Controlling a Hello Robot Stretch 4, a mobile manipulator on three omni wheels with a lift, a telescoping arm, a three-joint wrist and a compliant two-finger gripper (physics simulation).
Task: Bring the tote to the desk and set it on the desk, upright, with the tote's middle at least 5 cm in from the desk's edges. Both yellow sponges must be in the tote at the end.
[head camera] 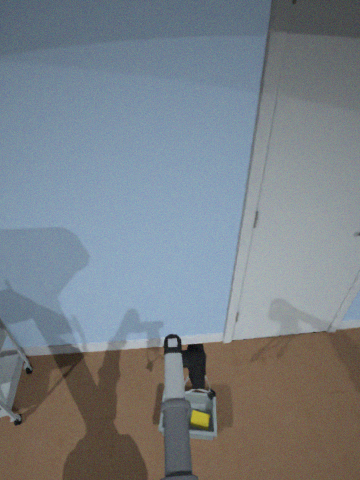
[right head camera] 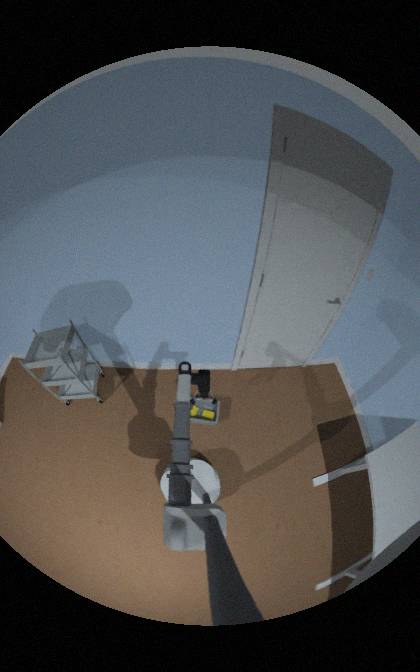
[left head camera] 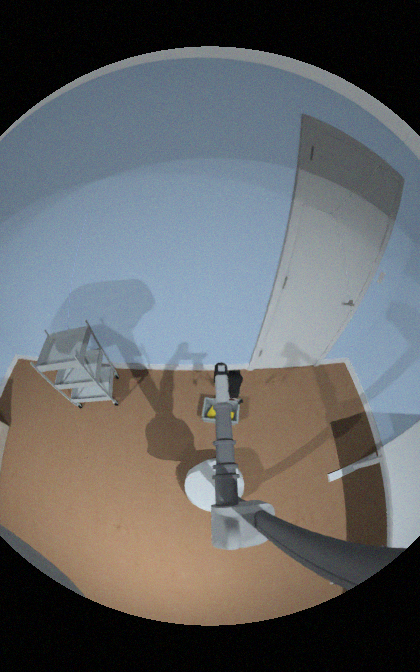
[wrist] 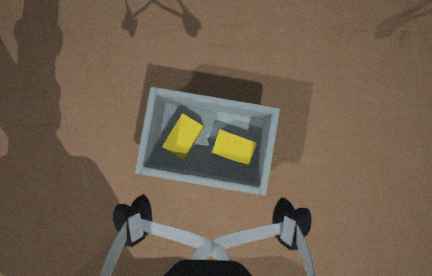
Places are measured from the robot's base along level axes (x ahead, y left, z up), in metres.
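Pixels of known places: gripper, fingertip midpoint: [head camera: 195, 398] [wrist: 212, 213].
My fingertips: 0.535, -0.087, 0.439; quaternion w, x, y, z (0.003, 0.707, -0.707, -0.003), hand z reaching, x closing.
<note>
For each thing: its top centre in the pictures, then the offset to it from my fingertips, as dx, dy, dz.
- light grey tote, middle of its top: [wrist: 207, 140] [head camera: 188, 411] +0.078, +0.017, -0.346
- left sponge, middle of its top: [wrist: 182, 136] +0.090, +0.083, -0.418
- right sponge, middle of its top: [wrist: 234, 147] [head camera: 200, 418] +0.064, -0.048, -0.418
The light grey tote [head camera: 202, 436] [left head camera: 204, 410] [right head camera: 218, 412] [wrist: 200, 182] stands upright on the brown floor near the blue wall. Two yellow sponges lie inside it: the left sponge [left head camera: 211, 411] [right head camera: 194, 411] [wrist: 183, 134] is turned at a slant, and the right sponge [head camera: 200, 419] [left head camera: 231, 414] [right head camera: 208, 414] [wrist: 234, 146] lies beside it, apart. My gripper [head camera: 198, 391] [right head camera: 203, 400] [wrist: 212, 213] is open and empty and points down above the floor. In the wrist view its fingertips show below the tote's near rim. The arm hides part of the tote in the head view. The white desk [left head camera: 405, 480] [right head camera: 395, 480] is at the far right.
A grey wheeled cart [head camera: 14, 345] [left head camera: 55, 366] [right head camera: 42, 363] stands at the left by the wall. A closed door [head camera: 305, 200] [left head camera: 320, 260] [right head camera: 300, 255] is beyond the tote, to the right. A desk leg [left head camera: 352, 468] [right head camera: 340, 473] reaches out over the floor at the right.
</note>
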